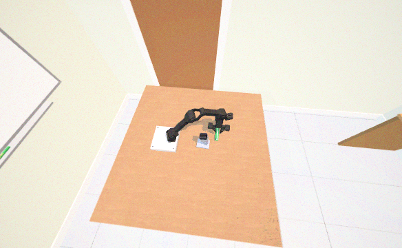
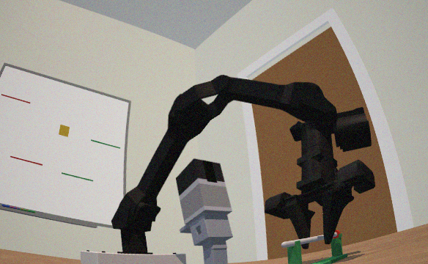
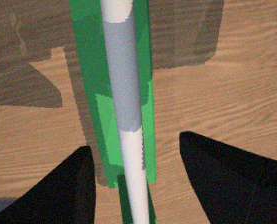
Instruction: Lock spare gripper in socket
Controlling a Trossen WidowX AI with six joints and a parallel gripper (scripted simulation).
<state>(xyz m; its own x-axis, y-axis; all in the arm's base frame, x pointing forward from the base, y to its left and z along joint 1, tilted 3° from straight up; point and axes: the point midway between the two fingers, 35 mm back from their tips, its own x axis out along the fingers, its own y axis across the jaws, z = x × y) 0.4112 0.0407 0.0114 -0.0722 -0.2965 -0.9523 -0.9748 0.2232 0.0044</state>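
The green stand is 1 cm to the left of my gripper tip and 1 cm below it. From my gripper tip the other things lie so: grey mount: 13 cm behind, 8 cm to the right, 2 cm above; spare gripper: 13 cm behind, 8 cm to the right, 9 cm above.
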